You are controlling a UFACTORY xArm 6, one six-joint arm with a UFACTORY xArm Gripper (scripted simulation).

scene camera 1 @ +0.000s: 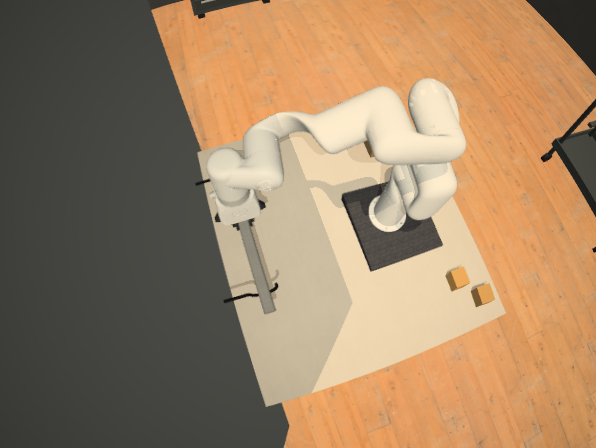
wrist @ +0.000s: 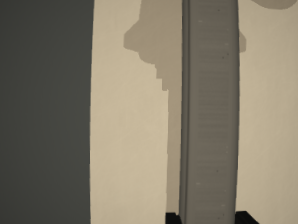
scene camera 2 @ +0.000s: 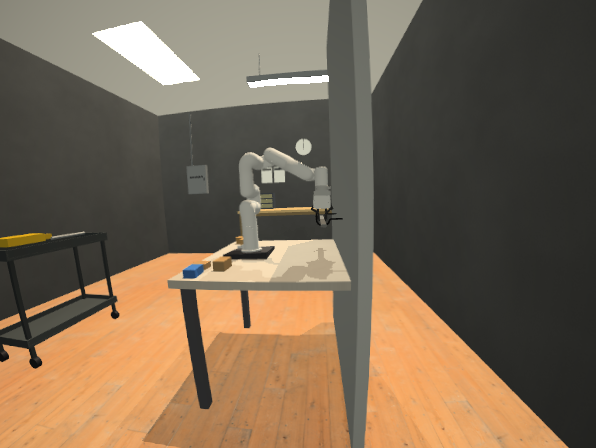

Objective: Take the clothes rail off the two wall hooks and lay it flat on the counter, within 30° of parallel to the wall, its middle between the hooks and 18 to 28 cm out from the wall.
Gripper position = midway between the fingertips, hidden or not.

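Note:
The gripper is visible at (scene camera 1: 243,223). A clothes rail (scene camera 1: 263,290) (wrist: 210,103) and a wall panel (scene camera 1: 120,326) (wrist: 53,53) are visible both in scene camera 1 and in the wrist view.

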